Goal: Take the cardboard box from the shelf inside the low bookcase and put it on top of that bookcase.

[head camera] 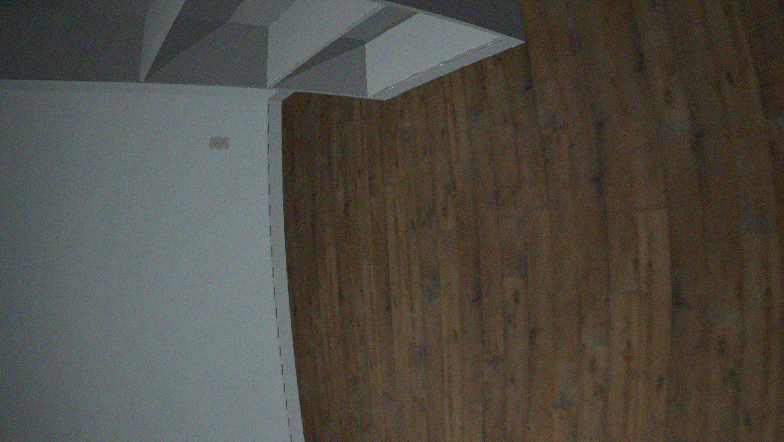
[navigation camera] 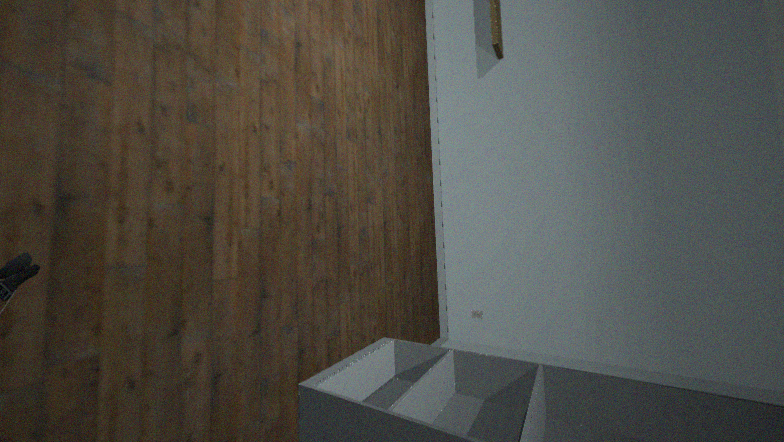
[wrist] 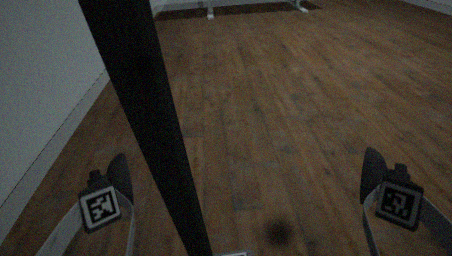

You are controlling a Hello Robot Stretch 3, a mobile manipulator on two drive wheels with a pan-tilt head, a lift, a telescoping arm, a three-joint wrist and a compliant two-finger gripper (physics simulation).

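Places are measured from the robot's base along level axes (x left, y ahead, z down), in centimetres.
Where they show: gripper, between the fingertips: (wrist: 242,170).
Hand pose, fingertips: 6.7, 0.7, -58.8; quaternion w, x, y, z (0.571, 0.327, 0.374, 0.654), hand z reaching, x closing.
Observation:
After its pixels a point has its place, as x, y, z.
The cardboard box does not show in the head, navigation or wrist view. The low bookcase is not recognisable in them; a narrow strip of light wood (navigation camera: 496,27) {190.7, 275.6, -79.5} stands out from the wall at the top of the navigation view, and I cannot tell whether it belongs to the bookcase. My gripper (wrist: 242,170) {6.7, 0.7, -58.8} is open, its two fingers wide apart with wooden floor showing between them and no object held. Part of a dark fingertip also shows at the left edge of the navigation view.
A grey shelf unit (head camera: 323,90) {-70.6, 183.3, -30.4} (navigation camera: 420,347) {-72.0, 183.3, -31.3} with open compartments stands against the pale wall (head camera: 137,247) {-19.3, 294.4, -90.4} (navigation camera: 592,192) {33.2, 296.1, -142.0}. A black bar (wrist: 150,115) crosses the wrist view. White furniture legs (wrist: 210,11) stand far off on the wooden floor (head camera: 494,247) {-4.6, 131.3, 0.0} (navigation camera: 247,164) {41.6, 80.5, -0.1} (wrist: 280,100) {100.9, 39.2, 0.0}.

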